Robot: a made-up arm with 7 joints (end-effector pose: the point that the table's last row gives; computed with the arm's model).
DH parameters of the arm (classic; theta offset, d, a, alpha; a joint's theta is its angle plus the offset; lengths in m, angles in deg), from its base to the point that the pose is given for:
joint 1: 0 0.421 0 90
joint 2: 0 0.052 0 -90
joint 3: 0 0.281 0.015 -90
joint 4: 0 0.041 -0.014 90
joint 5: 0 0.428 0 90
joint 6: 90 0.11 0.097 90
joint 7: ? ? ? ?
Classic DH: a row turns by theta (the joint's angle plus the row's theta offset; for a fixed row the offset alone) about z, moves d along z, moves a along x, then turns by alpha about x.
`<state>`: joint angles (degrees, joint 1 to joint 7).
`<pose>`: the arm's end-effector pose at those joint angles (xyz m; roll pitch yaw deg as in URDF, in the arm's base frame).
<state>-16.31 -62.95 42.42 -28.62 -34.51 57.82 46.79</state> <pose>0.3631 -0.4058 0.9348 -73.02 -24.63 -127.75</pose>
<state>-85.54 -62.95 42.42 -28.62 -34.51 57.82 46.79</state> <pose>-0.2507 -0.4834 0.9348 -73.02 -24.63 163.02</pose>
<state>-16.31 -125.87 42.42 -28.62 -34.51 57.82 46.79</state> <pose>0.5603 -0.4635 0.2432 -144.47 -29.05 -91.75</pose>
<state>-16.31 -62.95 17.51 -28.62 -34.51 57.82 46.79</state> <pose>0.3652 -0.2751 1.0026 -59.24 -43.70 -147.10</pose>
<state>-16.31 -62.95 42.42 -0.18 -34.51 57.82 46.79</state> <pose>0.5814 -0.3174 0.8495 -95.85 -35.96 -98.75</pose>
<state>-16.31 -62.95 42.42 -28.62 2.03 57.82 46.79</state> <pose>0.4142 -0.4377 0.8769 -64.88 -0.53 -103.04</pose>
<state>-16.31 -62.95 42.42 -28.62 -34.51 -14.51 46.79</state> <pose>0.4620 -0.4360 0.8834 -143.55 -8.73 -80.54</pose>
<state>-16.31 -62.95 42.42 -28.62 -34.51 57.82 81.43</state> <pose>0.3631 -0.4058 0.9348 -74.42 8.70 -118.09</pose>
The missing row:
joint 7: 0 0.013 0 0
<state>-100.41 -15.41 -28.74 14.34 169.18 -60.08 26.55</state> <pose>0.0105 -0.3267 1.1130 -134.52 -39.13 -8.11</pose>
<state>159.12 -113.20 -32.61 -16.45 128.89 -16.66 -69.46</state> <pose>-0.7181 0.1519 0.1071 -66.86 -61.12 162.84</pose>
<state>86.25 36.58 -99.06 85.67 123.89 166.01 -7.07</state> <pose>0.4091 -0.1397 0.5980 -158.40 8.71 177.94</pose>
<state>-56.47 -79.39 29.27 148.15 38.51 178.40 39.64</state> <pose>-0.0164 -0.0196 0.2584 -155.97 -27.54 -121.49</pose>
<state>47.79 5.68 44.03 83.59 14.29 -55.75 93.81</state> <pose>0.0498 0.4423 0.6944 134.48 7.40 1.59</pose>
